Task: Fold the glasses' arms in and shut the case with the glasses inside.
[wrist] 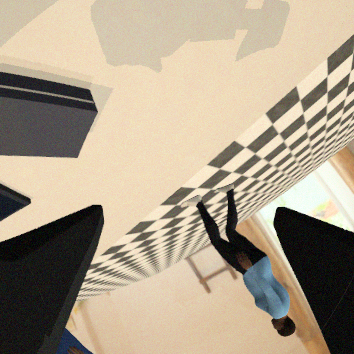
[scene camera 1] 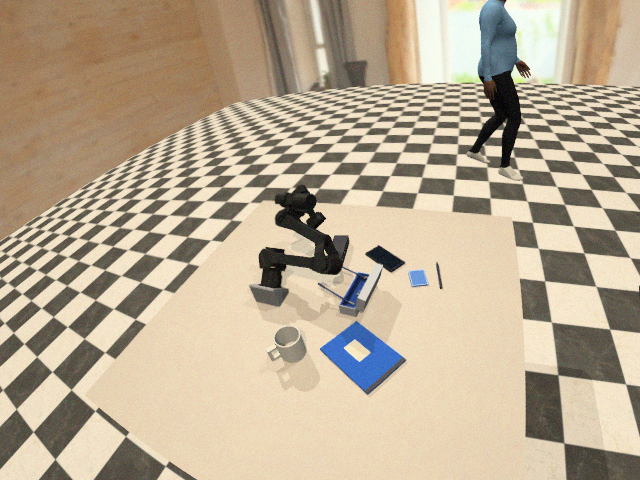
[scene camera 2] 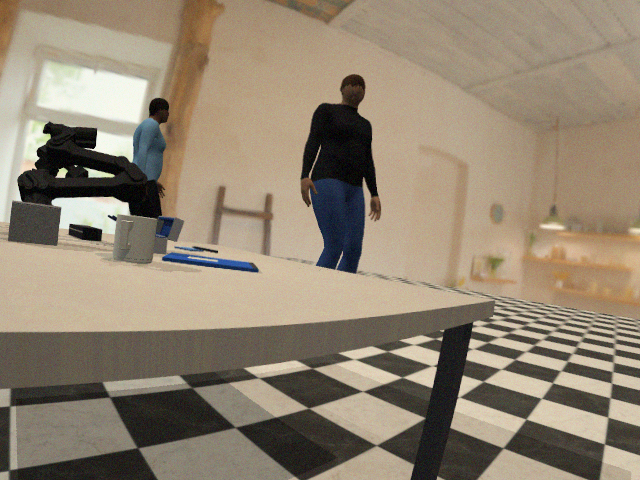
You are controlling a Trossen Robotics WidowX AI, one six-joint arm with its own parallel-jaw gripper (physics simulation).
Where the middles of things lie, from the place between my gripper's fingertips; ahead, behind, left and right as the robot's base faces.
Scene:
I see the dark box (wrist: 52,119) 14 cm below my hand, 8 cm ahead of it and 7 cm to the right of it. Also, from my hand: blue notebook (scene camera 1: 368,361): 51 cm to the right, 30 cm ahead, 15 cm below; mug (scene camera 2: 134,239): 56 cm to the right, 11 cm below, 9 cm ahead.

